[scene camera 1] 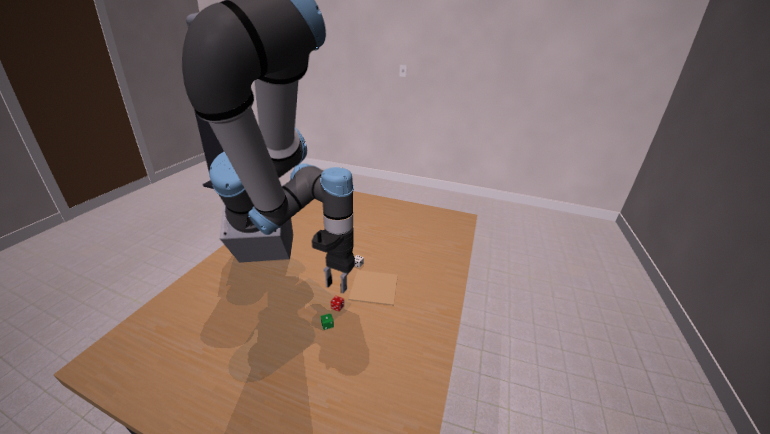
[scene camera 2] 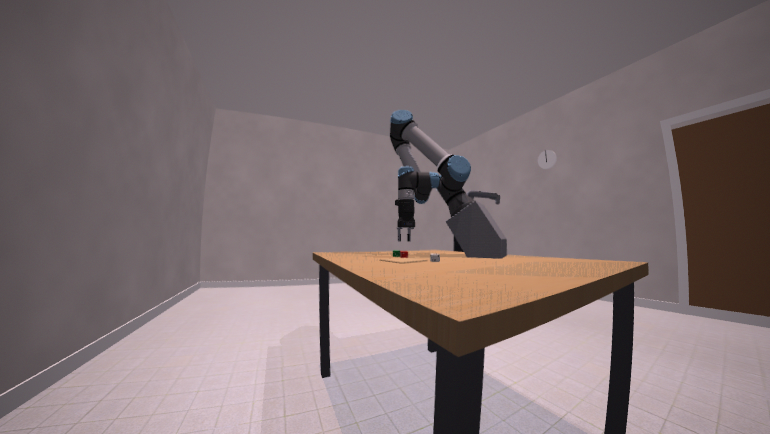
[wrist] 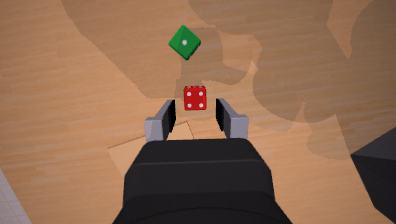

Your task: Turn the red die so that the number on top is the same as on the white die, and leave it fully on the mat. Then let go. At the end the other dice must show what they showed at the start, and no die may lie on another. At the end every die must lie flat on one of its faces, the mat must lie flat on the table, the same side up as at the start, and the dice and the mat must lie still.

Labels:
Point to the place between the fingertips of my gripper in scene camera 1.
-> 336, 288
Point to a tan mat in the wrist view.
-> At 123, 155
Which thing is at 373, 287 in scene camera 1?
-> A tan mat.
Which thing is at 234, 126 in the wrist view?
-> My gripper.

